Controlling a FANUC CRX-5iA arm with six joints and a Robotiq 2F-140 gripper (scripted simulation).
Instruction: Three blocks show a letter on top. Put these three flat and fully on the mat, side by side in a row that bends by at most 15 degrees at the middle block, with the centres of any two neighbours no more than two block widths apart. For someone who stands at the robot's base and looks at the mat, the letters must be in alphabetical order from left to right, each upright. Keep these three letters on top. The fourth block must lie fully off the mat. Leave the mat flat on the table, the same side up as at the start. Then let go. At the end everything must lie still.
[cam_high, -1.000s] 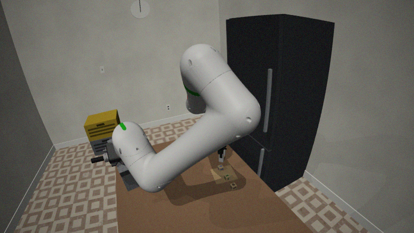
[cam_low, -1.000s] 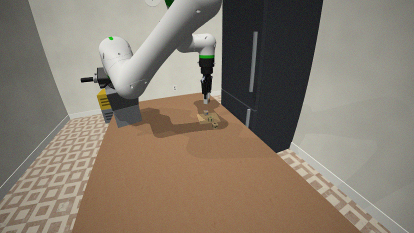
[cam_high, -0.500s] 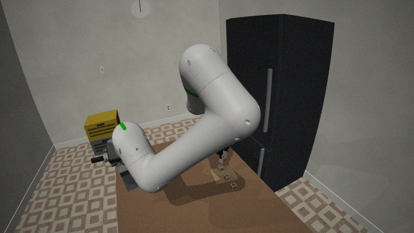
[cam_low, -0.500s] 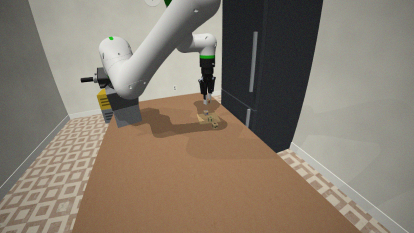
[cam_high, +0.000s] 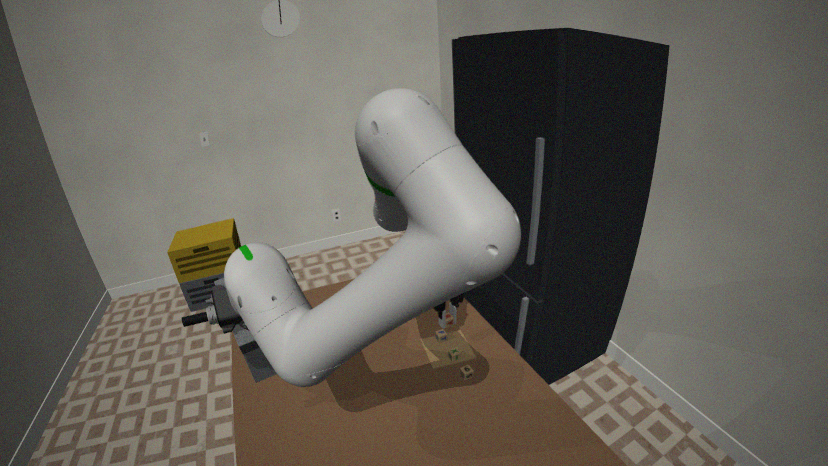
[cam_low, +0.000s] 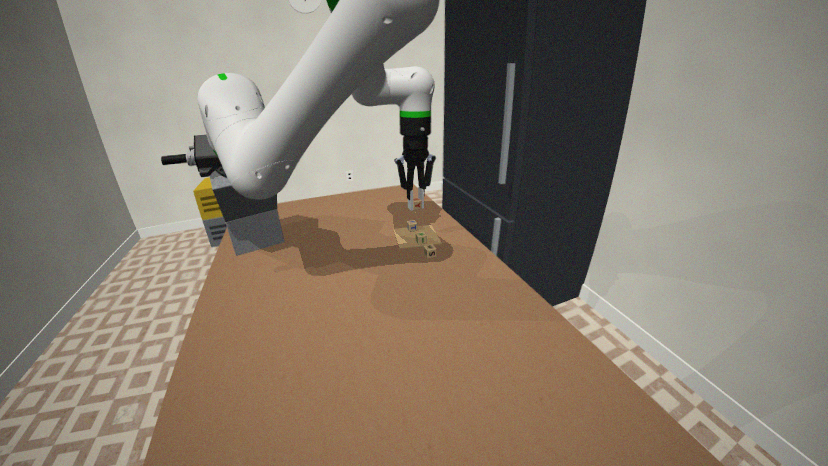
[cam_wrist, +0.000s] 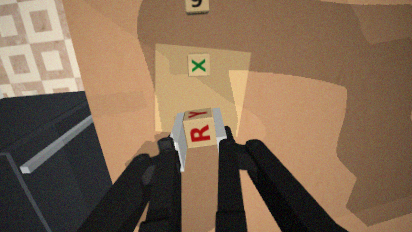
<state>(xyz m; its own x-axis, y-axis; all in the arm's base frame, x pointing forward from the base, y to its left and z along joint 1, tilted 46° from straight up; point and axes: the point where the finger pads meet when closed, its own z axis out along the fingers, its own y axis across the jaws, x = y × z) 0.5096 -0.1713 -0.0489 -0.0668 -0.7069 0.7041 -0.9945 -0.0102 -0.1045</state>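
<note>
My hand is 20 mm above the R block. From my hand the other things lie so: F block 10 mm ahead, 40 mm to the left, 120 mm below; tan mat 140 mm below; X block 10 mm behind, 50 mm to the right, 120 mm below.
</note>
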